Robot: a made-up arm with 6 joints. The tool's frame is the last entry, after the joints.
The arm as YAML. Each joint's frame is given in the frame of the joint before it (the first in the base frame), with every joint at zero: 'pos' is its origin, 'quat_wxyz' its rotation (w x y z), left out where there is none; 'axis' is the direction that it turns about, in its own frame. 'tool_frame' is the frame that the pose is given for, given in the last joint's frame.
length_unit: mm
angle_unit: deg
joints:
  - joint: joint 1
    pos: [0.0, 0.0, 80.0]
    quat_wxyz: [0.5, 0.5, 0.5, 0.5]
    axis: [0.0, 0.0, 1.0]
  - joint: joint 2
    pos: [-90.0, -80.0, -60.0]
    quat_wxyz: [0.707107, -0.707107, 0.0, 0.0]
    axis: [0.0, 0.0, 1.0]
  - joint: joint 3
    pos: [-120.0, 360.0, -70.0]
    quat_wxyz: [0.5, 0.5, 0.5, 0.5]
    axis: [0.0, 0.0, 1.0]
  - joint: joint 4
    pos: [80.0, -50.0, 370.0]
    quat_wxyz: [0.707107, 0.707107, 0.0, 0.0]
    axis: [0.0, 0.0, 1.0]
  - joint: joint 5
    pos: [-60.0, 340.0, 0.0]
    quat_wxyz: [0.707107, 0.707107, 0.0, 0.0]
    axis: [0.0, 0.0, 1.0]
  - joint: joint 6
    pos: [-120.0, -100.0, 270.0]
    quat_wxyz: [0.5, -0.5, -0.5, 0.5]
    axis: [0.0, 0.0, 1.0]
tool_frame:
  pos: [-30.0, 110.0, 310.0]
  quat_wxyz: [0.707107, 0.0, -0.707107, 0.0]
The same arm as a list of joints. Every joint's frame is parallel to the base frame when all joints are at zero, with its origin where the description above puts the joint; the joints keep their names.
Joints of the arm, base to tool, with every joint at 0 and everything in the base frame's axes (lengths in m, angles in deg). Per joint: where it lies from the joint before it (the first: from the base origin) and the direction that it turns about. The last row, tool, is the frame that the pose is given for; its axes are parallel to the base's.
joint 1: origin 0 0 0.08 axis +x
joint 2: origin -0.06 -0.09 -0.08 axis +z
joint 3: origin -0.36 -0.12 -0.07 axis +y
joint 4: origin -0.08 0.37 -0.05 axis -z
joint 5: origin 0.06 0.34 0 axis -y
joint 6: origin 0.12 -0.27 0.1 axis +x
tool: origin 0.31 0.11 0.03

